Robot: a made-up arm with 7 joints. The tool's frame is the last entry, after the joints.
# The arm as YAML. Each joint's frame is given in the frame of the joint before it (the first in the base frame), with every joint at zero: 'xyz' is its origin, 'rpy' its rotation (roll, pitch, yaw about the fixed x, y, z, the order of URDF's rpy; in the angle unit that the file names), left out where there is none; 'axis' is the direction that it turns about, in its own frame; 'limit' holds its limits. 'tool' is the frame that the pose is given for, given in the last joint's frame.
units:
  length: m
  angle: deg
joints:
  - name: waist
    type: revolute
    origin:
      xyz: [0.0, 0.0, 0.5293]
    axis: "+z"
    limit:
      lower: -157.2
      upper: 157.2
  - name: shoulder
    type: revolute
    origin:
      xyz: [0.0, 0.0, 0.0]
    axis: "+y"
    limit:
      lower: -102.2
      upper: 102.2
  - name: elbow
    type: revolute
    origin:
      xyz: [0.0, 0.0, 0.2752]
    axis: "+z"
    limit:
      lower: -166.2
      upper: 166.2
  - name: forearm
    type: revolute
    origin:
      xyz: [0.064, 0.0, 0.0]
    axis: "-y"
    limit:
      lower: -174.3
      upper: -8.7
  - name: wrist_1
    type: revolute
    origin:
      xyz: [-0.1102, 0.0, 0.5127]
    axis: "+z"
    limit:
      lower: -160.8
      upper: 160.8
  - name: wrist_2
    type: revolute
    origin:
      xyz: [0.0, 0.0, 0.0]
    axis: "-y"
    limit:
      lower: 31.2
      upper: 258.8
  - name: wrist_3
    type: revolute
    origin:
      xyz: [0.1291, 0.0, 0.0]
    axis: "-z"
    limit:
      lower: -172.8
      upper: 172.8
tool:
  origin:
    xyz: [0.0, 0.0, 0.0]
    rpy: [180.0, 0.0, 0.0]
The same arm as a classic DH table. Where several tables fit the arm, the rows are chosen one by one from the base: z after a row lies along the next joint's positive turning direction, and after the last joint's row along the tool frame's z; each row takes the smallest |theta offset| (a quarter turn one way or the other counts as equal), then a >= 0, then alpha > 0; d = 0 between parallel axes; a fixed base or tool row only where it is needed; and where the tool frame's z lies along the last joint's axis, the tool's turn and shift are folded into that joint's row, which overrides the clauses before.
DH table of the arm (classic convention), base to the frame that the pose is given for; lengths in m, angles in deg. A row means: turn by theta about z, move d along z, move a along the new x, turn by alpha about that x. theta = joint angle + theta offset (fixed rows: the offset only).
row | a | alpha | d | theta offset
waist | 0 | -90 | 0.5293 | 0
shoulder | 0 | 90 | 0 | 0
elbow | 0.064 | 90 | 0.2752 | 0
forearm | -0.1102 | -90 | 0 | 0
wrist_1 | 0 | 90 | 0.5127 | 0
wrist_2 | 0.1291 | 90 | 0 | 0
wrist_3 | 0 | 0 | 0 | 0
Joint limits (deg, base to tool): -157.2..157.2 -102.2..102.2 -166.2..166.2 -174.3..-8.7 -160.8..160.8 31.2..258.8 -172.8..172.8

